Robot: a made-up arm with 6 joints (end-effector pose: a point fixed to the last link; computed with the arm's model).
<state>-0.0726 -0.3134 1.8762 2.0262 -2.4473 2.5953</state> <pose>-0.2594 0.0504 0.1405 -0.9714 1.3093 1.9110</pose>
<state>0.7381 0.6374 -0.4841 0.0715 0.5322 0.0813</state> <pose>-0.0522 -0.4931 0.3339 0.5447 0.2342 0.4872</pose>
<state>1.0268 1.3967 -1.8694 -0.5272 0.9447 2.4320</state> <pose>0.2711 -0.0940 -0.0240 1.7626 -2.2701 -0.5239</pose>
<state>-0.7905 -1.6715 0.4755 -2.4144 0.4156 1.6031</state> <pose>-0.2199 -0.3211 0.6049 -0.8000 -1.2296 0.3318</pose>
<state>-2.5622 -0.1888 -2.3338 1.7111 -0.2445 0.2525</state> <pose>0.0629 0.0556 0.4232 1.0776 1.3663 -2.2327</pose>
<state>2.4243 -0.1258 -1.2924 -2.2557 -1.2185 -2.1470</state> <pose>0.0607 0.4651 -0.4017 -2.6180 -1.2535 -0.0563</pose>
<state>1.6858 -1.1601 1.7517 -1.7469 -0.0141 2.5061</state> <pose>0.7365 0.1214 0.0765 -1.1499 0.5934 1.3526</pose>
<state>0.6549 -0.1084 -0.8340 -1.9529 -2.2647 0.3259</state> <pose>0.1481 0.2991 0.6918 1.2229 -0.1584 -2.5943</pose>
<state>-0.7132 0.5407 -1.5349 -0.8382 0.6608 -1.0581</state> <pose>-0.3569 -0.3124 0.6351 -0.2270 -1.0097 1.0951</pose>
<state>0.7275 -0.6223 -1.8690 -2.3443 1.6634 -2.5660</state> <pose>0.5373 0.2707 0.7318 -0.1149 0.1858 0.7767</pose>
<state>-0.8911 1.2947 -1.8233 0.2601 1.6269 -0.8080</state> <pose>0.1725 -0.2753 0.8038 0.0381 -0.7223 1.8681</pose>
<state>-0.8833 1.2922 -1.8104 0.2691 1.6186 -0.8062</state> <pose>0.1823 -0.2769 0.8010 0.0512 -0.7255 1.8816</pose>
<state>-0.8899 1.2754 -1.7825 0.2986 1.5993 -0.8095</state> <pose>0.1981 -0.2778 0.7970 0.0761 -0.7414 1.9227</pose>
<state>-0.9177 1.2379 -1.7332 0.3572 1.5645 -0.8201</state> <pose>0.2217 -0.2767 0.7909 0.1184 -0.7781 2.0024</pose>
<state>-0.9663 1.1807 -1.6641 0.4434 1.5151 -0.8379</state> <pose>0.2506 -0.2714 0.7824 0.1779 -0.8390 2.1177</pose>
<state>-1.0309 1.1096 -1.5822 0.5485 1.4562 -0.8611</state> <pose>0.2798 -0.2603 0.7725 0.2500 -0.9223 2.2558</pose>
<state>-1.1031 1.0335 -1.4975 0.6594 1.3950 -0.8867</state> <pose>0.3044 -0.2439 0.7629 0.3262 -1.0194 2.3989</pose>
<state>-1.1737 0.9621 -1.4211 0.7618 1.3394 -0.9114</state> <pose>0.3209 -0.2248 0.7555 0.3962 -1.1155 2.5291</pose>
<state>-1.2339 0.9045 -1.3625 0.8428 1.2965 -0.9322</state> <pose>0.3288 -0.2073 0.7516 0.4500 -1.1942 2.6317</pose>
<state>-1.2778 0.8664 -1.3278 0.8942 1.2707 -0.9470</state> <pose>0.3300 -0.1944 0.7509 0.4809 -1.2424 2.6984</pose>
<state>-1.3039 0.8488 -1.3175 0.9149 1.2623 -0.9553</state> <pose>0.3267 -0.1875 0.7528 0.4879 -1.2569 2.7286</pose>
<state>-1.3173 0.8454 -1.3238 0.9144 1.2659 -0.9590</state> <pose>0.3210 -0.1850 0.7561 0.4785 -1.2481 2.7331</pose>
